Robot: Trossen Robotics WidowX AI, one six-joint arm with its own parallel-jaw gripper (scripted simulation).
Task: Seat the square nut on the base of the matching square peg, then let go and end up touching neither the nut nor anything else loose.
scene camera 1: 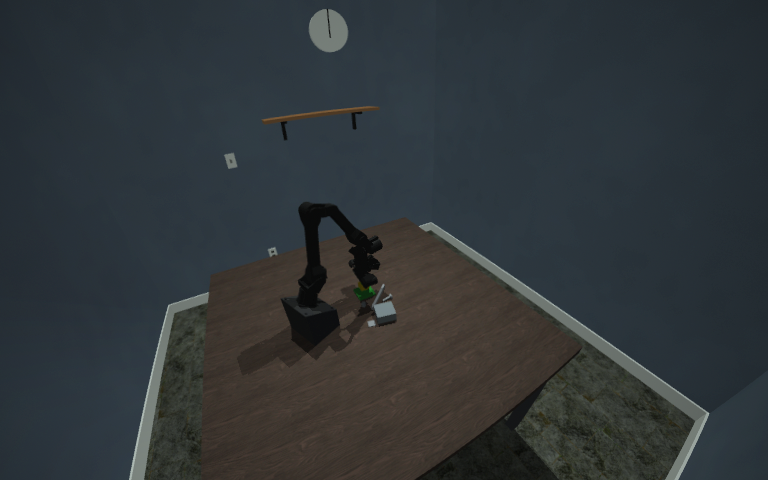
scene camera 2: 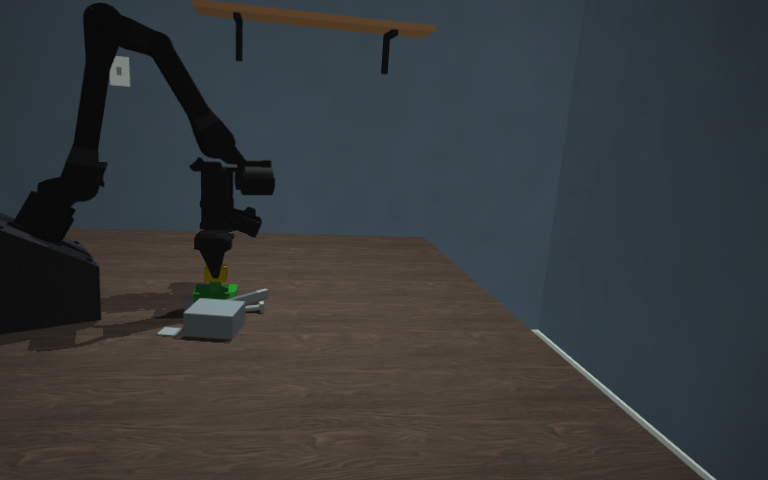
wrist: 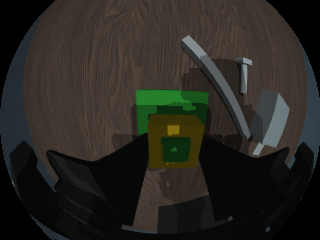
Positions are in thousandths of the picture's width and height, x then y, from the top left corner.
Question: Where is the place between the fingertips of my gripper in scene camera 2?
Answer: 282, 572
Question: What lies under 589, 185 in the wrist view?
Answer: A grey bar.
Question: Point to a grey block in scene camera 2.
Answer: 271, 664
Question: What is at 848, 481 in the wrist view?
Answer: A grey block.
